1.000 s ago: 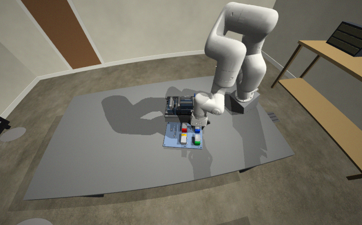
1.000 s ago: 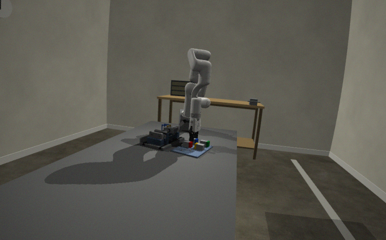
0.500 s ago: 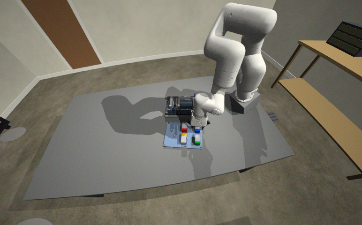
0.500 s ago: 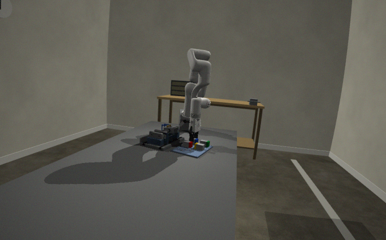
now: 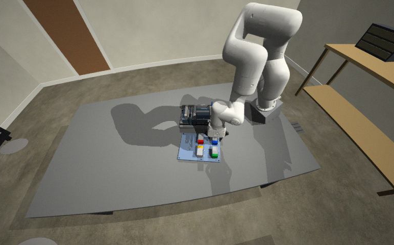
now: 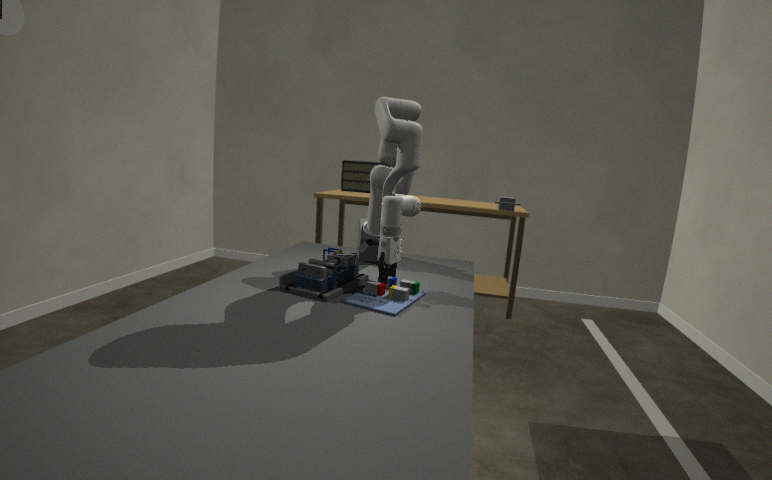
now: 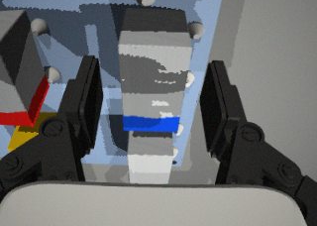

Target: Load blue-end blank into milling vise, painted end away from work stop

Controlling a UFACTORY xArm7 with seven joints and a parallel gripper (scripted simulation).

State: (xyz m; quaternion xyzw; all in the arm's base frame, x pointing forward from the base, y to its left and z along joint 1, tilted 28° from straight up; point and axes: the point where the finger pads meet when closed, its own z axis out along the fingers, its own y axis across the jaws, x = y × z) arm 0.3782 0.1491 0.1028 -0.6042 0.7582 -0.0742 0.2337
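Right now my hand is 20 mm above the blue-ended blank. Round my hand: yellow-ended blank 100 mm ahead, 70 mm to the left, 20 mm below; red-ended blank 90 mm ahead, 20 mm to the right, 20 mm below; green-ended blank 20 mm ahead, 90 mm to the left, 20 mm below.
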